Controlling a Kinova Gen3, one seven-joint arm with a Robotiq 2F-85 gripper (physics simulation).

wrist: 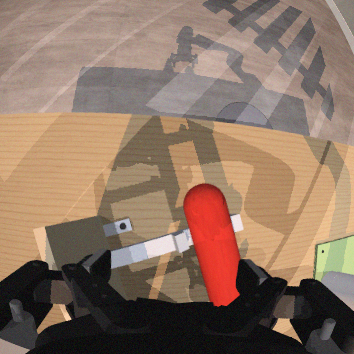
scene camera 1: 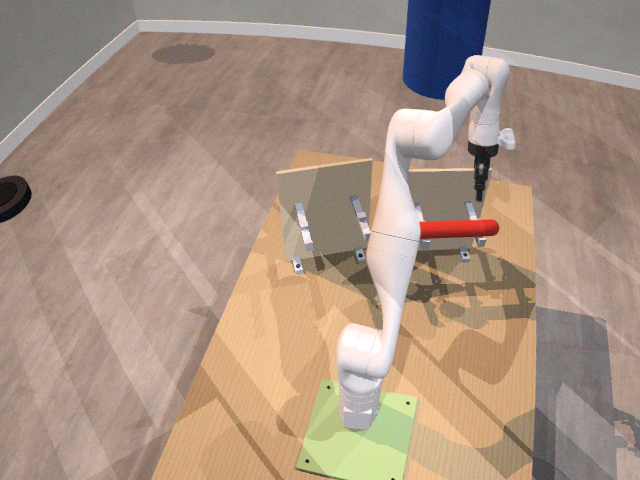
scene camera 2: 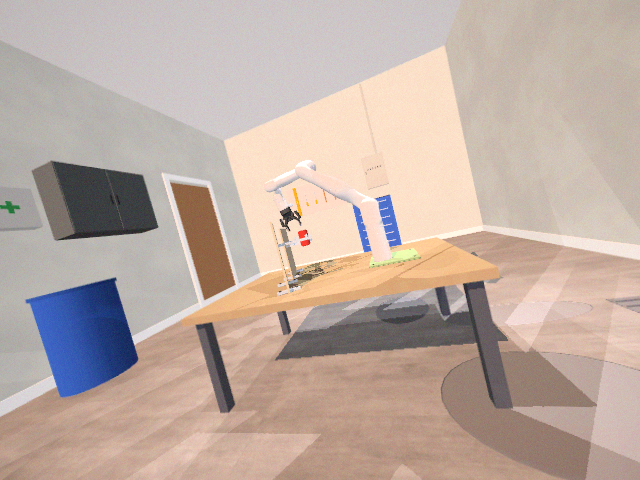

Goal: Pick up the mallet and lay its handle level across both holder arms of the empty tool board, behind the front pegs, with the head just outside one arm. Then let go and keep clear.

Observation:
The gripper [scene camera 1: 480,193] is open, holding nothing. Also in view: a red mallet [scene camera 1: 465,228]. Also in view: a tool board [scene camera 1: 438,194].
The red mallet is seen too in the wrist view [wrist: 204,205]. The gripper is seen too in the wrist view [wrist: 173,269].

